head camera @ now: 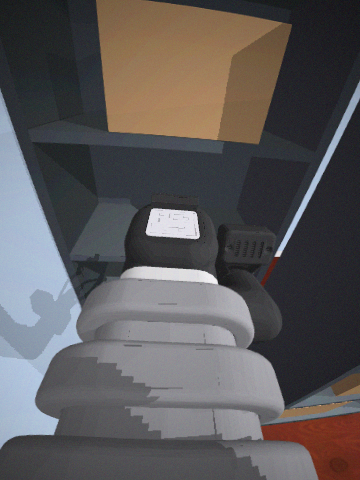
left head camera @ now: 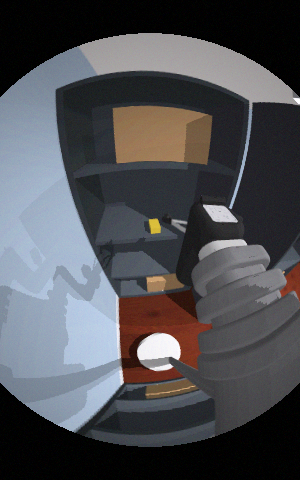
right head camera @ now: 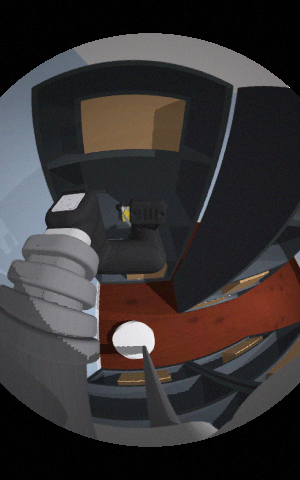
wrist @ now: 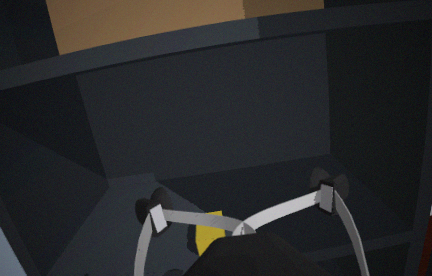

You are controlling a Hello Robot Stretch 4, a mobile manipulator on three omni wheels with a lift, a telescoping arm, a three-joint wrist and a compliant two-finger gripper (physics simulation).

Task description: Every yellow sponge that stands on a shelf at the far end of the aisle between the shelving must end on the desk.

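Places are measured from the robot's base along level axes (x ahead, y left, z up), in centimetres.
Where they show: gripper, fingertip midpoint: [left head camera: 184, 216] [wrist: 240, 194]; robot's base, link origin: [left head camera: 157, 350] [right head camera: 134, 338].
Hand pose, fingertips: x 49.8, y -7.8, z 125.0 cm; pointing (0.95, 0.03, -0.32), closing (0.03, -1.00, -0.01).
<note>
Each offset is from my fingertips to the top centre of the thing. Level surfaces: height alone.
One yellow sponge @[dx +28.5, dy +9.2, dz -24.2 cm] [left head camera: 155, 226] [right head camera: 126, 214] [wrist: 210, 239] stands on the middle shelf @[dz -28.7 cm] [head camera: 102, 235] [left head camera: 120, 225] of the dark unit. In the head camera view the sponge is hidden behind the wrist. My gripper [wrist: 240, 194] is open, with its two fingertips wide apart. In the wrist view the sponge shows low between the fingers, closer to the left one, partly covered by a finger strip and the gripper body. In the left head view one fingertip is just right of the sponge, apart from it. The desk cannot be made out.
A large cardboard box @[dx +36.7, dy +6.2, dz +44.0 cm] [head camera: 165, 75] [left head camera: 150, 135] [right head camera: 117, 125] [wrist: 150, 20] stands on the shelf above. A smaller box @[dx +37.5, dy -5.5, dz -93.2 cm] [left head camera: 156, 284] is on a low shelf. A pale wall [left head camera: 30, 225] is close on the left, a dark panel [head camera: 320, 300] [right head camera: 250, 175] on the right. A white disc [left head camera: 159, 345] [right head camera: 133, 337] shows low down.
</note>
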